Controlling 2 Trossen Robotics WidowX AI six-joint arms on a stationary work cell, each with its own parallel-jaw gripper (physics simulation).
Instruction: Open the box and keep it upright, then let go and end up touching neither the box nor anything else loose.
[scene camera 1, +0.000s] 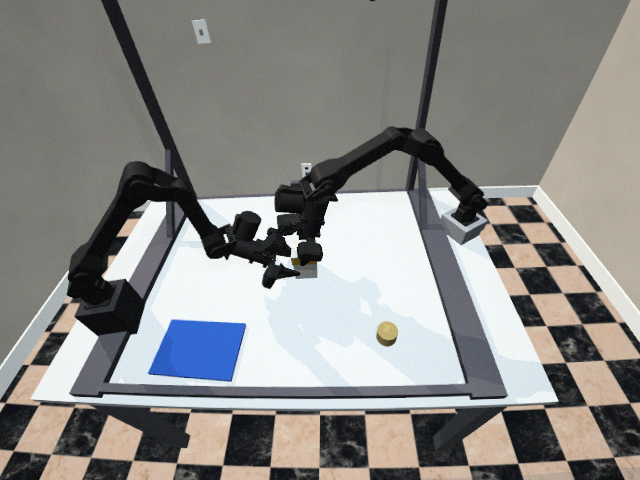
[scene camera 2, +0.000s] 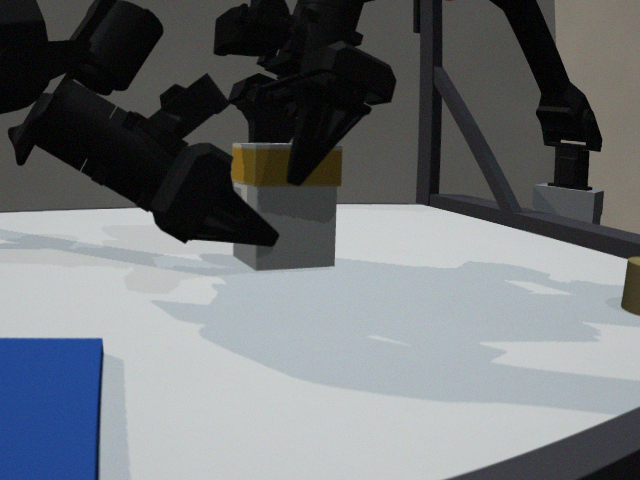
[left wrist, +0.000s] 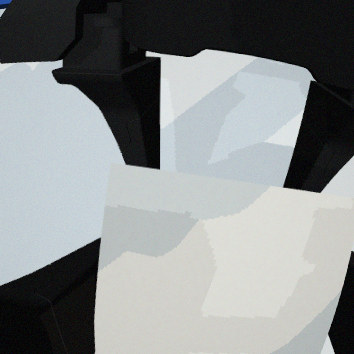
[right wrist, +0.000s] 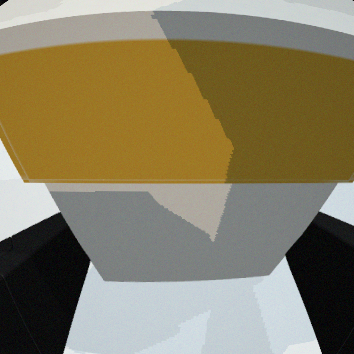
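Seen in the pictures: left gripper, between the fingertips: (scene camera 2: 271, 184) (left wrist: 216, 247) (right wrist: 195, 105); right gripper, between the fingertips: (scene camera 1: 300, 265) (scene camera 2: 262, 233) (right wrist: 188, 214); left arm's base, origin of its link: (scene camera 1: 464, 217) (scene camera 2: 570, 187); right arm's base, origin of its link: (scene camera 1: 100, 296).
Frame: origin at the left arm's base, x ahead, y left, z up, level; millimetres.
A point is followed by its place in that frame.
The grey box body (scene camera 1: 307, 272) @[y -93, x 523, z -28 mm] (scene camera 2: 297, 242) @[y -95, x 527, z -35 mm] (right wrist: 187, 265) @[y -139, x 541, z -40 mm] stands upright on the white table, slightly behind the middle. Its lid (scene camera 1: 303, 262) (scene camera 2: 248, 165) @[y -127, x 550, z 22 mm] (left wrist: 160, 300) @[y -111, x 520, z 39 mm] (right wrist: 115, 110), pale on top with an orange band, sits on it. My left gripper (scene camera 1: 302, 241) (scene camera 2: 281, 159) @[y -128, x 521, z 6 mm] (left wrist: 216, 247) @[y -128, x 521, z 6 mm], on the arm from the right side in scene camera 1, points down and is shut on the lid, a finger on each side. My right gripper (scene camera 1: 293, 261) @[y -131, x 527, z -33 mm] (right wrist: 188, 214) @[y -131, x 527, z -33 mm] comes in slanted from the other side and is shut on the body below the lid. Its far finger is hidden in scene camera 2.
A blue mat (scene camera 1: 197, 350) @[y -35, x 868, z -50 mm] (scene camera 2: 49, 408) @[y 8, x 793, z -50 mm] lies at the front left. A gold cylinder (scene camera 1: 387, 333) @[y 178, x 449, z -23 mm] (scene camera 2: 631, 289) @[y 155, x 461, z -41 mm] stands at the front right. A dark frame rail (scene camera 1: 289, 391) @[y 172, x 709, z -38 mm] runs along the front edge, with uprights at the back. The two wrists are close together above the box.
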